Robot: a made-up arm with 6 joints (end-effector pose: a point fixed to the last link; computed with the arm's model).
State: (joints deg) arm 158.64 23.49 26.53 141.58 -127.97 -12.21
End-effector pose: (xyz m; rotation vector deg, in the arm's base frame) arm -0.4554 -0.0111 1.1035 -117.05 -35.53 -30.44
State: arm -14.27 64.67 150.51 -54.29 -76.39 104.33
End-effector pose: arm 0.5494 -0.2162 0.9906 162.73 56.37 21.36
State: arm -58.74 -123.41 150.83 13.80 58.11 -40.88
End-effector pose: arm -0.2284 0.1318 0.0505 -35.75 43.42 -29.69
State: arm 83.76 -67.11 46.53 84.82 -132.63 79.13
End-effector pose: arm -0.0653 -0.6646 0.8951 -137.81 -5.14 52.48
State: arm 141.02 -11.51 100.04 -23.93 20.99 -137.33
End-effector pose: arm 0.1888 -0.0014 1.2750 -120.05 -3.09 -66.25
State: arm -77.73 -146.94 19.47 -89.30 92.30 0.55
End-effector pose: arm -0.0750 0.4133 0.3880 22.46 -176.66 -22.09
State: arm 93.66 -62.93 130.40 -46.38 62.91 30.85
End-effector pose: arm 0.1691 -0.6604 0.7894 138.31 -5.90 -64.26
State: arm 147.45 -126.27 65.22 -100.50 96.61 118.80
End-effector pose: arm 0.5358 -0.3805 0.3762 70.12 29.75 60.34
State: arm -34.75 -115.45 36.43 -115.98 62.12 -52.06
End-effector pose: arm -0.3903 0.3687 0.6260 63.48 -135.04 60.06
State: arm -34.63 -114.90 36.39 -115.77 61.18 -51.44
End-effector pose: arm -0.3906 0.3669 0.6318 62.37 -135.17 58.88
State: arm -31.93 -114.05 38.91 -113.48 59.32 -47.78
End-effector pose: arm -0.4193 0.3463 0.6347 60.45 -137.98 56.61
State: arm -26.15 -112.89 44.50 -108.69 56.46 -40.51
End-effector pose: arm -0.4787 0.2964 0.6320 58.51 -144.48 51.89
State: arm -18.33 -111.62 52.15 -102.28 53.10 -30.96
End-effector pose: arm -0.5497 0.2155 0.6210 58.75 -153.57 43.25
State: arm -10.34 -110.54 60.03 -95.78 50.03 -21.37
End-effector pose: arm -0.6071 0.1187 0.6021 62.43 -162.08 30.97
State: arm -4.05 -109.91 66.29 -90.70 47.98 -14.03
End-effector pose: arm -0.6388 0.0345 0.5807 -66.96 164.37 -18.60
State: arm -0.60 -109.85 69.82 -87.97 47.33 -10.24
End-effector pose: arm -0.6507 -0.0137 0.5638 -69.26 160.77 -11.35
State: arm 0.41 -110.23 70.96 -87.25 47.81 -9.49
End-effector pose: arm -0.6535 -0.0279 0.5533 -70.65 158.63 -10.06
